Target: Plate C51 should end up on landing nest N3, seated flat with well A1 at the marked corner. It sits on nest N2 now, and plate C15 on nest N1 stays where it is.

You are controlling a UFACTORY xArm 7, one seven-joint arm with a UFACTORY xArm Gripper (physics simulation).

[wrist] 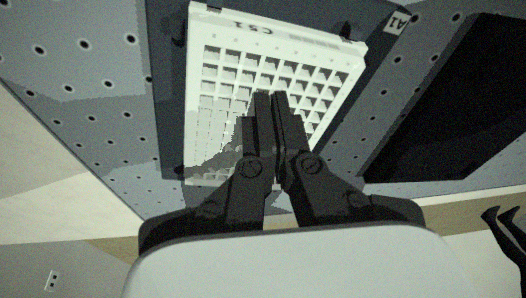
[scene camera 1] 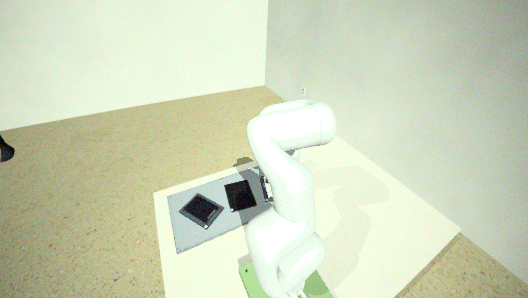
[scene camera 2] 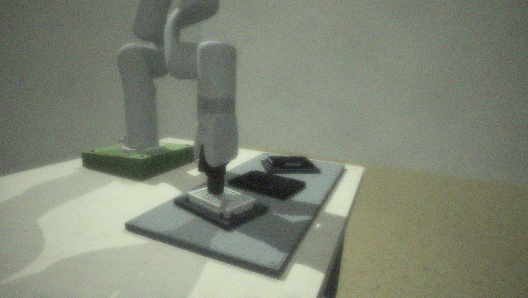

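White plate C51 [scene camera 1: 268, 190] [scene camera 2: 240, 201] [wrist: 275, 42] lies in a dark nest [scene camera 2: 200, 214] [wrist: 167, 100]; the nest's A1 tag [wrist: 397, 23] is at the top right in the wrist view. My gripper [scene camera 2: 216, 192] [wrist: 268, 111] is shut with its fingertips together over C51's wells, not around its sides. Whether the tips touch the plate is unclear. A flat black nest [scene camera 1: 240, 195] [scene camera 2: 270, 184] [wrist: 450, 110] lies beside it, its surface too dark to read. A dark plate [scene camera 1: 201, 207] [scene camera 2: 290, 161] sits in a turned nest [scene camera 1: 192, 220] farther along. The arm hides much of C51 in scene camera 1.
The nests stand on a blue-grey perforated board [scene camera 1: 182, 240] [scene camera 2: 240, 247] [wrist: 100, 65] on a pale table. The arm stands on a green base [scene camera 1: 247, 280] [scene camera 2: 130, 162]. Dark legs [wrist: 505, 230] show at the right edge of the wrist view.
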